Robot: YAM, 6 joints.
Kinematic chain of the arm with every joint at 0, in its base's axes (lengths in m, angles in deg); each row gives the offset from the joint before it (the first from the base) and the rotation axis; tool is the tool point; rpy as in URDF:
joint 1: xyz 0 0 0.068 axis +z
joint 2: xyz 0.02 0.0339 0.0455 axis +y
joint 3: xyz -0.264 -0.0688 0 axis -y
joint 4: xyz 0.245 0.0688 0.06 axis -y
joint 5: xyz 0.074 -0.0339 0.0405 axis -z
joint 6: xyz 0.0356 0 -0.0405 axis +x
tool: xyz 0 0 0 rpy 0 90 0
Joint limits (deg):
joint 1: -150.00..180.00
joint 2: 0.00..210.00
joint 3: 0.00..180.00
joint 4: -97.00..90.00
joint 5: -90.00..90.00
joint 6: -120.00..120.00
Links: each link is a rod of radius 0.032 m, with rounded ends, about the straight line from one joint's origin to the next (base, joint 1, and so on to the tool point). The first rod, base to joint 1, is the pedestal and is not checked.
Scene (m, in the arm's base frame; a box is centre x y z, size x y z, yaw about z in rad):
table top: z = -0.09
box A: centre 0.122 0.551 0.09 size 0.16 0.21 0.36 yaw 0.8
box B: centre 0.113 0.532 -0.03 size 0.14 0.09 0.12 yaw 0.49
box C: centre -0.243 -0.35 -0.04 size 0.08 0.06 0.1 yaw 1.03
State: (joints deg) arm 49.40 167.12 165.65 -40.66 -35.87 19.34
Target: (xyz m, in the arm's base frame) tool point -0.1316 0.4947 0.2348
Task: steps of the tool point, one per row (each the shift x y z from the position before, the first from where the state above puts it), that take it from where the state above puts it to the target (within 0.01 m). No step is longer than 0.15 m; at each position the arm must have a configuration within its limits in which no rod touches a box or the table.
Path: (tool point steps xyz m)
1: -0.0346 -0.0105 0.1352
2: -0.0516 -0.0384 0.1240
3: -0.0632 -0.0650 0.1050
4: -0.0689 -0.0888 0.0801
5: -0.0686 -0.1072 0.0501
6: -0.0078 0.0890 -0.0383
7: -0.0376 0.0796 -0.0496
8: -0.0622 0.0612 -0.0587
9: -0.0792 0.0365 -0.0651
10: -0.0181 0.0467 -0.0994
11: -0.0145 0.0224 -0.1056

